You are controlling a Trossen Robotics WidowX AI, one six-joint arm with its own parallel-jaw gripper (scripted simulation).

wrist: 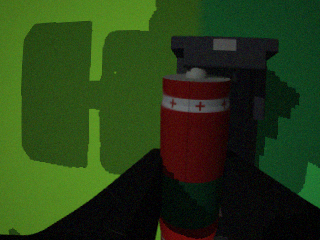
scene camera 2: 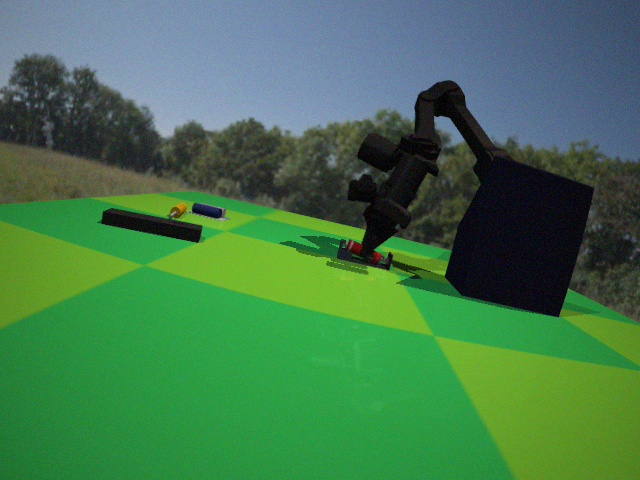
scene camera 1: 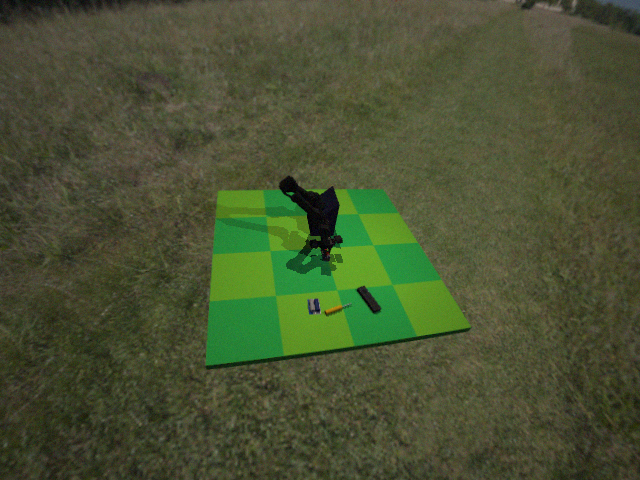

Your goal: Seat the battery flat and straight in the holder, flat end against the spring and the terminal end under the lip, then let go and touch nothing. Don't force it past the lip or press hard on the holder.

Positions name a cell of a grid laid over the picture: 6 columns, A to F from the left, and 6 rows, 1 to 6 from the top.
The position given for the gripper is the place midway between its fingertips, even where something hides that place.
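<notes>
Gripper visible (scene camera 2: D4); the gripper (wrist: D5) appears in the wrist view also. A remote control (scene camera 2: B3) is visible as well.
</notes>
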